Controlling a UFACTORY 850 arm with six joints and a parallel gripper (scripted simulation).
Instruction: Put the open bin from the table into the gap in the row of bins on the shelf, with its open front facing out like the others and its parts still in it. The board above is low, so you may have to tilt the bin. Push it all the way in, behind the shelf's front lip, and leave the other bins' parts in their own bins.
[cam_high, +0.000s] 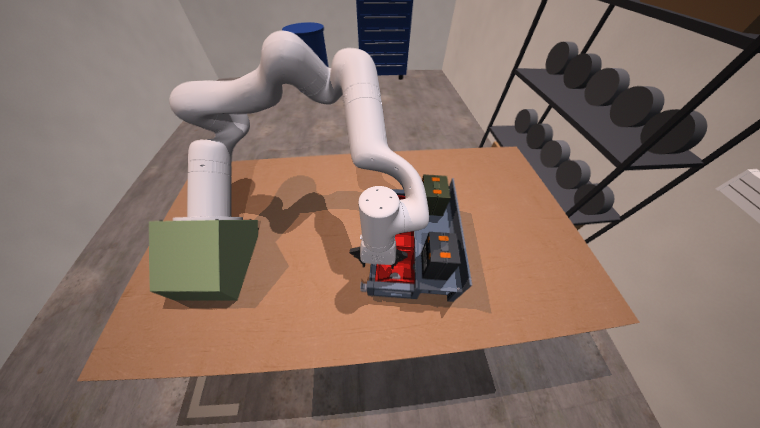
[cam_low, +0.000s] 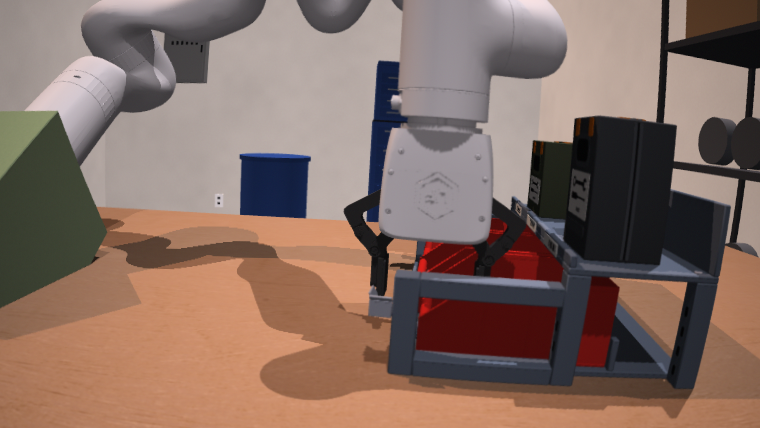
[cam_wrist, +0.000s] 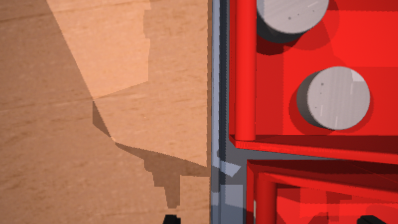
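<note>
Now: hand 50 mm short of the grey disc, 40 mm to the left of it and 30 mm above it. The rest, counted from my hand: grey shelf (100 mm ahead, 90 mm to the left, 20 mm above).
</note>
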